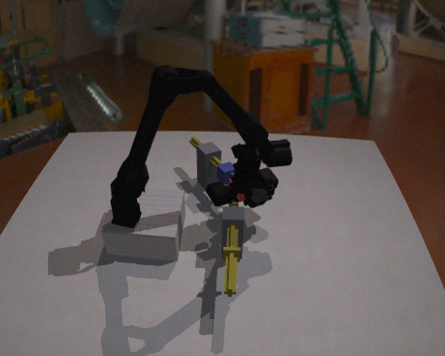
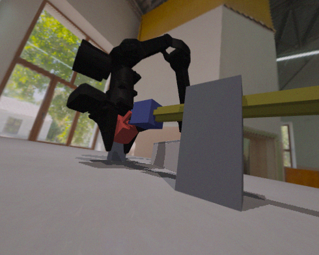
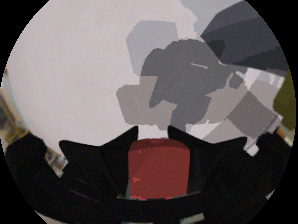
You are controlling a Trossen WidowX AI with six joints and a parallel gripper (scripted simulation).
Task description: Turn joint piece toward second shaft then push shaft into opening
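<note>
Right now the red square joint piece is 50 mm above my gripper tip.
</note>
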